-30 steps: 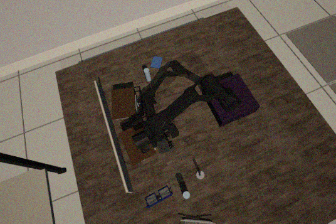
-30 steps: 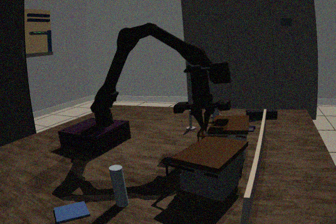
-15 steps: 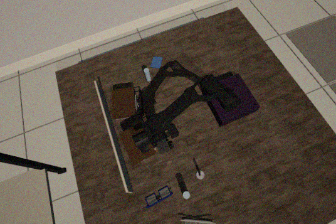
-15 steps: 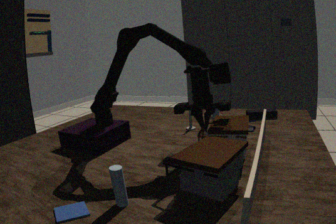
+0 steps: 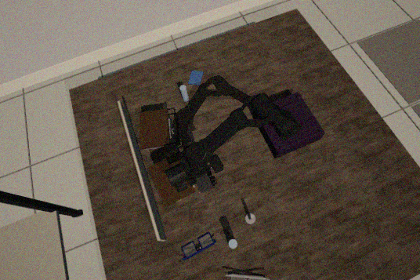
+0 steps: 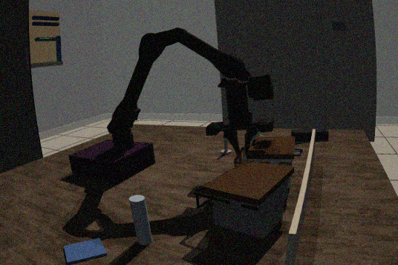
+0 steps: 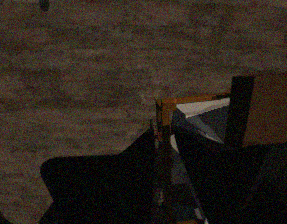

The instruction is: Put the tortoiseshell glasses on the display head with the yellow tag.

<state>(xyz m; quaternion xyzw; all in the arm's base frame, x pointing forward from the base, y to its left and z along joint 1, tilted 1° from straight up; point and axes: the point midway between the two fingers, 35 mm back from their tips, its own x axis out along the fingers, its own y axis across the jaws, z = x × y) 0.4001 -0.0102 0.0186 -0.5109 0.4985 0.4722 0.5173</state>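
Now: the display head 60 mm ahead of my gripper tip, 40 mm to the right of it and 10 mm below it. Round my gripper tip: white-footed pin 220 mm to the left, 100 mm behind, 40 mm below; then flat pair of glasses 400 mm to the left, 50 mm below, 30 mm ahead; then long rail 180 mm ahead, 170 mm to the right, 10 mm below.
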